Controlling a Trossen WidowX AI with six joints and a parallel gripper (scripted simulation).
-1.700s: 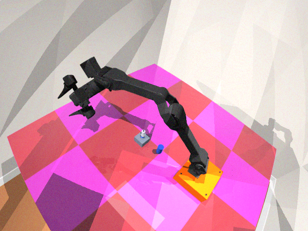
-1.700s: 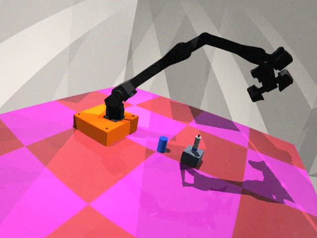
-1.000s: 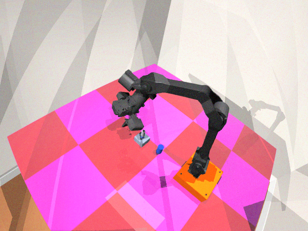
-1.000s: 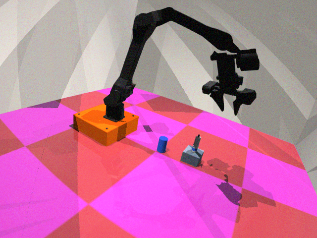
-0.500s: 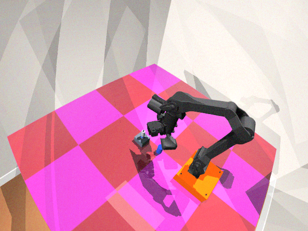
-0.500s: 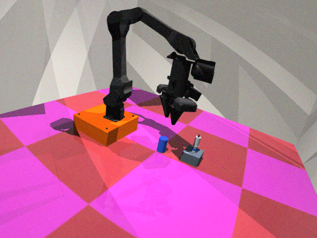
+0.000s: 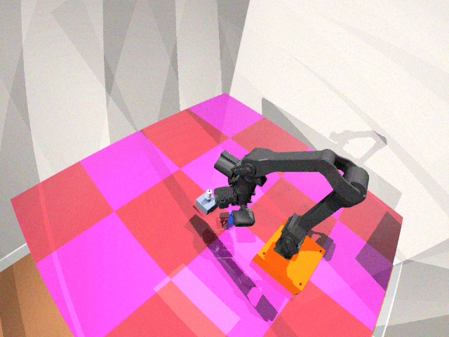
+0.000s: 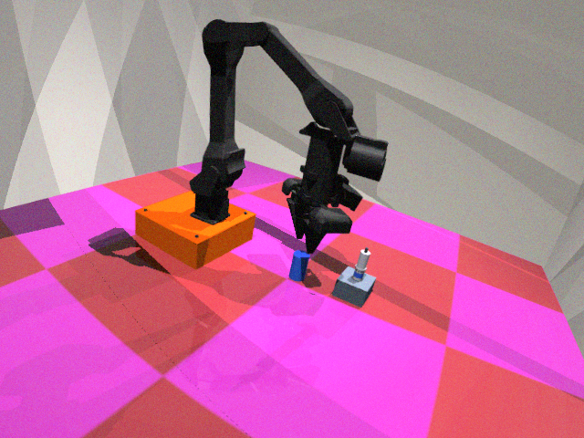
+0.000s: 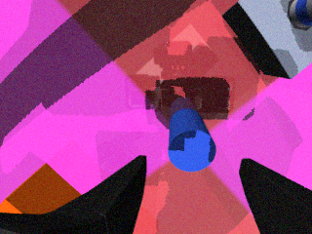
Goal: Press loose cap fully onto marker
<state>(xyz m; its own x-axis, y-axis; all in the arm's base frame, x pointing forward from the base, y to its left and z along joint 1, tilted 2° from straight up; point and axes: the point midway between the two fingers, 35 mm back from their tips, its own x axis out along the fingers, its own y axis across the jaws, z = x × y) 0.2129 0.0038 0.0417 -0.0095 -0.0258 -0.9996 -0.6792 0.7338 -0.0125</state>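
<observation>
My gripper tip is 40 mm above the blue cap.
</observation>
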